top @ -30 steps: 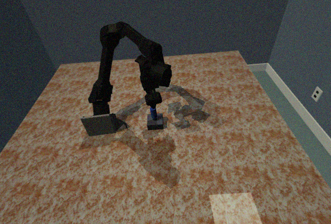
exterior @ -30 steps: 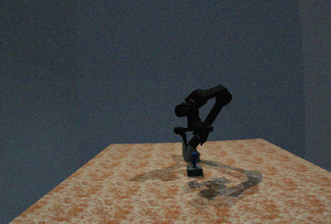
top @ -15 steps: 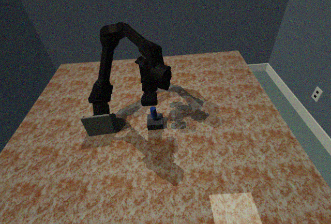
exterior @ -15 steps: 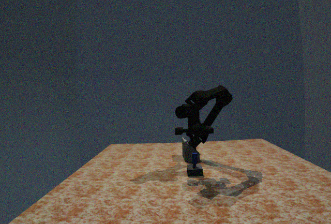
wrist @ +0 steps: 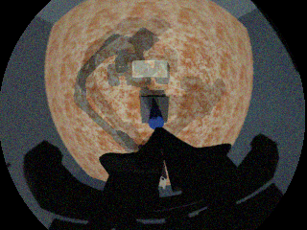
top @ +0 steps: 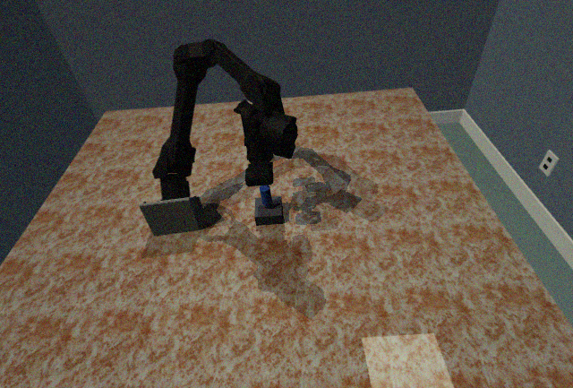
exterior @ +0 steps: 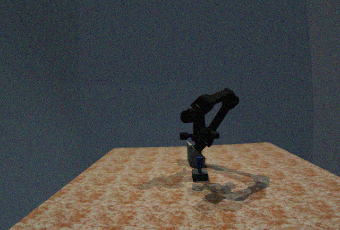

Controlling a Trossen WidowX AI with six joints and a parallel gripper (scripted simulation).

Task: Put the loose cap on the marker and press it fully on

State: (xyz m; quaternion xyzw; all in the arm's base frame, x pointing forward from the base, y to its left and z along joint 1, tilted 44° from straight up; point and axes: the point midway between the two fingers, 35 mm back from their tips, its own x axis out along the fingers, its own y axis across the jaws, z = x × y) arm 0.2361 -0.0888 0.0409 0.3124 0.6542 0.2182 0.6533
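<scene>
Now: the blue cap 50 mm below my gripper tip. Also, from my gripper tip: holder block (110 mm below).
</scene>
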